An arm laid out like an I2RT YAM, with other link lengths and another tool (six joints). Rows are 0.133 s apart.
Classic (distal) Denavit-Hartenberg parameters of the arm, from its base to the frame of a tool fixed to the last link. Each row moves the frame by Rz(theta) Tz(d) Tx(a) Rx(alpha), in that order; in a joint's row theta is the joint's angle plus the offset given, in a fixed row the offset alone. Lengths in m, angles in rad.
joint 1: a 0.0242; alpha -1.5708; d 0.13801; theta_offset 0
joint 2: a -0.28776; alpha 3.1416; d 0; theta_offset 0
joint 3: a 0.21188; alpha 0; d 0; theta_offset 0.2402
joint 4: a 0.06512; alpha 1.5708; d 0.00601; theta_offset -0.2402
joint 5: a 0; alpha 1.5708; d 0.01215; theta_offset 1.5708
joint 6: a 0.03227; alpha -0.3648; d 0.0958; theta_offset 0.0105
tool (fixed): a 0; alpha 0; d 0.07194; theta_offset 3.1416
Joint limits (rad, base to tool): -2.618..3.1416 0..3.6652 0..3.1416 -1.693..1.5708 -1.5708..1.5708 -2.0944..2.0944
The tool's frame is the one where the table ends.
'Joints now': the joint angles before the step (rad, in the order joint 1, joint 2, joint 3, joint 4, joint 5, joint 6). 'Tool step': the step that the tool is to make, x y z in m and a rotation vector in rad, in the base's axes. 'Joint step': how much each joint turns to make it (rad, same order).
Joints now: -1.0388, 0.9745, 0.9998, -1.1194, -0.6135, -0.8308
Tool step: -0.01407, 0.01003, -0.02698, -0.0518, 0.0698, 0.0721
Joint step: -0.0072, -0.0510, -0.1146, -0.0001, 0.0439, -0.1310
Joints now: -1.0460, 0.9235, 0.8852, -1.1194, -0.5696, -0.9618
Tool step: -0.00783, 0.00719, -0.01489, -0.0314, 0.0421, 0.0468
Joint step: 0.0123, -0.0355, -0.0639, 0.0021, 0.0347, -0.0612
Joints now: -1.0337, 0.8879, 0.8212, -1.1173, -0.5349, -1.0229
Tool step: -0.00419, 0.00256, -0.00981, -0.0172, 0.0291, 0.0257
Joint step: 0.0115, -0.0138, -0.0399, 0.0110, 0.0262, -0.0296
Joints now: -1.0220, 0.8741, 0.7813, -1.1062, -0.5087, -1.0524
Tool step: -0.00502, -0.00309, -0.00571, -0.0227, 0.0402, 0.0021
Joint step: 0.0110, 0.0008, -0.0168, 0.0114, 0.0462, -0.0094
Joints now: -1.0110, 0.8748, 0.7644, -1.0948, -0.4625, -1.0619
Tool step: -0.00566, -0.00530, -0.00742, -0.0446, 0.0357, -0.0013
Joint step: 0.0069, -0.0127, -0.0353, 0.0357, 0.0533, -0.0133
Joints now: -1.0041, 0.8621, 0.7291, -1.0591, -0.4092, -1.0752
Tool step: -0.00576, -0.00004, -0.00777, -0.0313, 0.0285, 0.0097
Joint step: 0.0071, -0.0232, -0.0381, 0.0186, 0.0370, -0.0190
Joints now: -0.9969, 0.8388, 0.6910, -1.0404, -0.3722, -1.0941
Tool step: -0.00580, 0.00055, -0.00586, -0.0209, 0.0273, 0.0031
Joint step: 0.0048, -0.0190, -0.0267, 0.0062, 0.0325, -0.0119
